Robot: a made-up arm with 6 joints. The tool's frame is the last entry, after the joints.
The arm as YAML. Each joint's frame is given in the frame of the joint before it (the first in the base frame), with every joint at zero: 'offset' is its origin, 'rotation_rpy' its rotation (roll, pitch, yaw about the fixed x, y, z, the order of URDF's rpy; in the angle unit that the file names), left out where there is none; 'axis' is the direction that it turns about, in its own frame. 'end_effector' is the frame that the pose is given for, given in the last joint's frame.
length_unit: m
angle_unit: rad
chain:
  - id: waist
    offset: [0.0, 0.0, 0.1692]
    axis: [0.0, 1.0, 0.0]
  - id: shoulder
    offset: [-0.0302, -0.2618, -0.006]
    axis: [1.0, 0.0, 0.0]
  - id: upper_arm
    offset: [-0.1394, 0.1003, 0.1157]
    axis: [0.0, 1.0, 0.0]
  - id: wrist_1
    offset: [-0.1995, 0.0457, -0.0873]
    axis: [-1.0, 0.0, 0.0]
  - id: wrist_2
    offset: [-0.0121, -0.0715, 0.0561]
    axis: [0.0, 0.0, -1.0]
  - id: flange
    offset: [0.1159, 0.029, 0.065]
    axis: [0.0, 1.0, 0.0]
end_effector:
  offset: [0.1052, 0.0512, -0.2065]
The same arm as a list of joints. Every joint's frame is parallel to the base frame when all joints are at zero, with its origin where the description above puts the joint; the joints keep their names.
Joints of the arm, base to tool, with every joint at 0 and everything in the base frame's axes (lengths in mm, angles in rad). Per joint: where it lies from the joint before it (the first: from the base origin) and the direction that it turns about. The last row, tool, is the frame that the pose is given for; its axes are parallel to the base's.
waist: axis 0 1 0 offset 0 0 169.2
shoulder: axis 1 0 0 offset -30.2 -261.8 -6
upper_arm: axis 0 1 0 offset -139.4 100.3 115.7
wrist_1: axis -1 0 0 offset -199.5 45.7 -87.3
wrist_2: axis 0 0 -1 offset -12.1 -71.5 56.1
flange: axis 0 1 0 offset 115.9 29 65
tool: offset 105.2 51.2 -206.5

